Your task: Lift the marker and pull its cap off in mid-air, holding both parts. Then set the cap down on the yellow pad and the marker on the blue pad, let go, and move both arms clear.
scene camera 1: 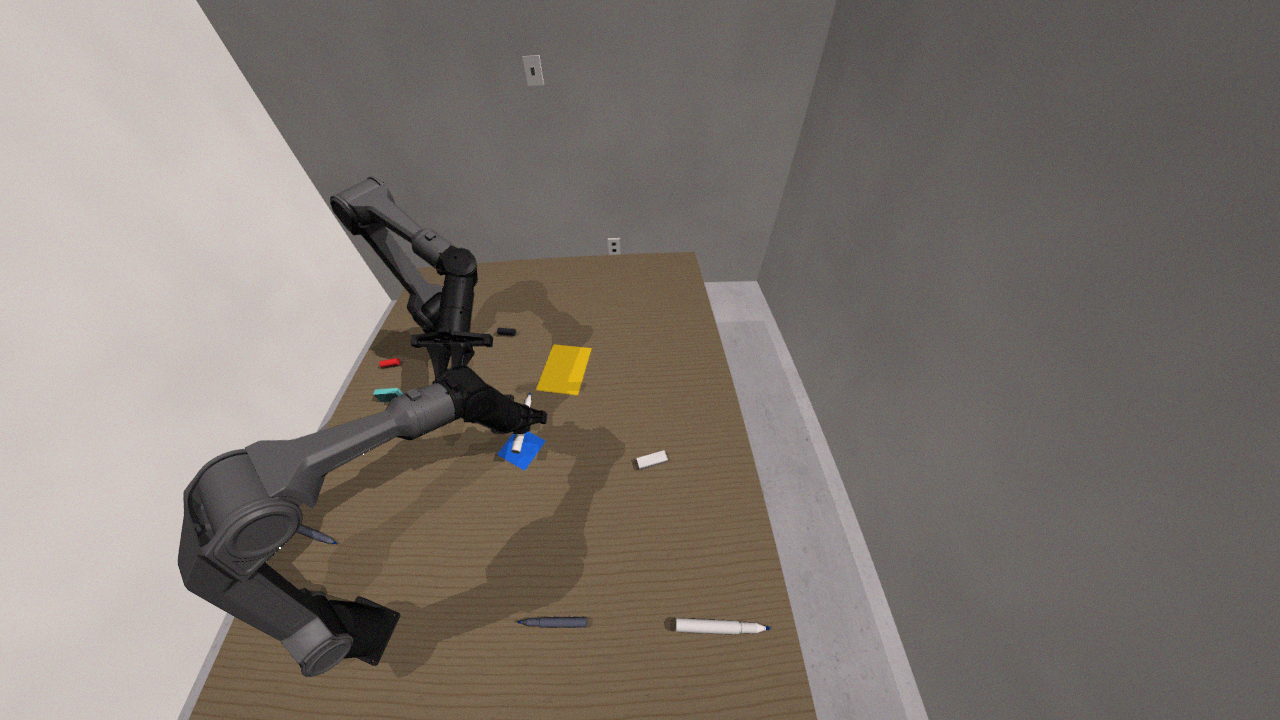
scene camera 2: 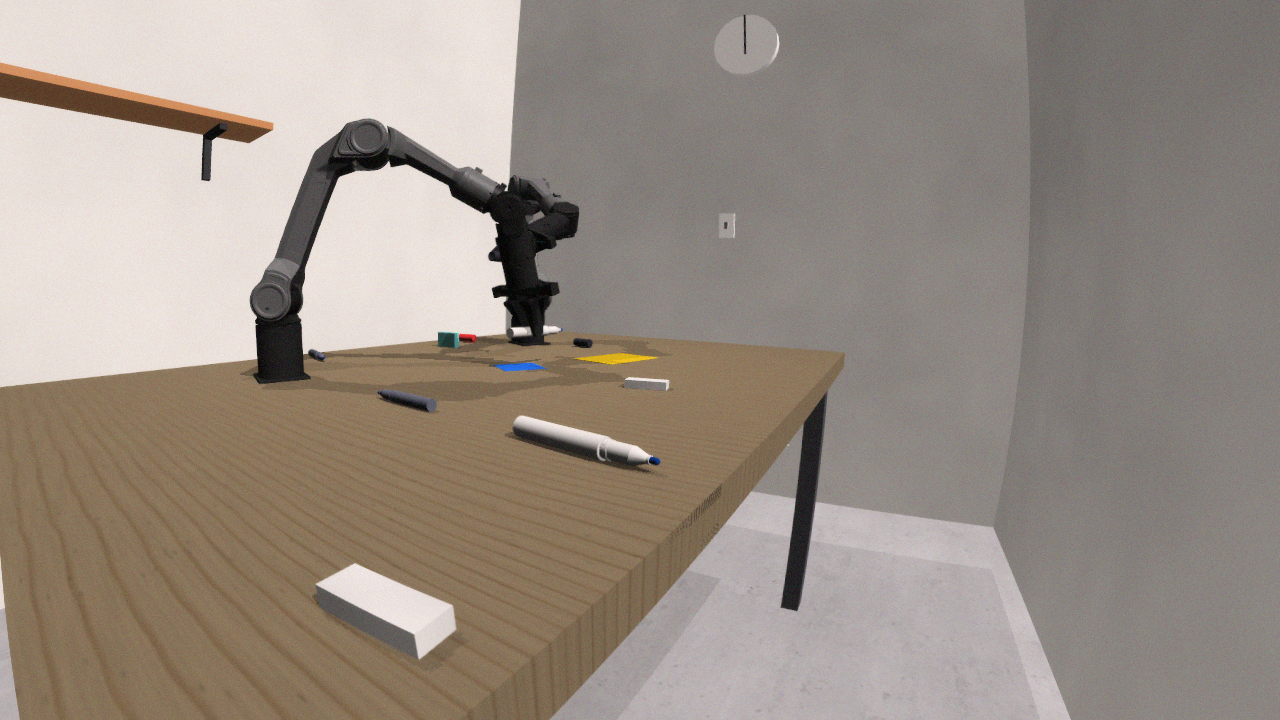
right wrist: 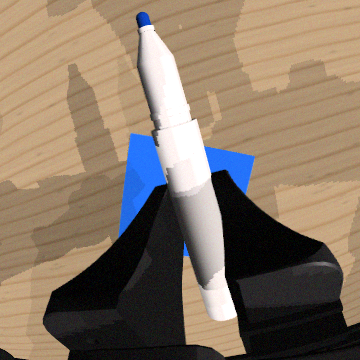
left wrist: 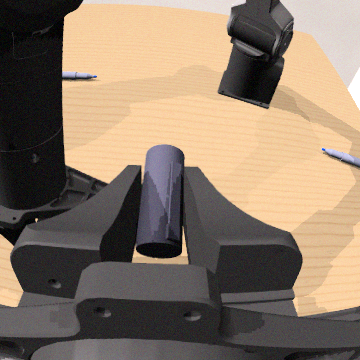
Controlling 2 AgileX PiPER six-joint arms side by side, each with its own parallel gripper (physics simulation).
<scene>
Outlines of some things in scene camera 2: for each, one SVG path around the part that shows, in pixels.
My right gripper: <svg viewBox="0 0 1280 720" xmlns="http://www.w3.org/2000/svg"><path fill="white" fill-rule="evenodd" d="M502 264L506 285L493 287L493 297L508 297L508 300L504 301L503 304L512 314L518 326L530 327L533 337L538 337L543 334L544 315L549 296L560 293L558 282L545 282L538 279L534 257L515 263Z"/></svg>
A white marker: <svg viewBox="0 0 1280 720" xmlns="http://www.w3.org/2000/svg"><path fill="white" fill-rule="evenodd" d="M513 423L513 432L518 437L601 461L614 461L629 466L660 464L659 458L648 455L638 446L617 442L608 436L526 416L517 417Z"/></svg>
</scene>
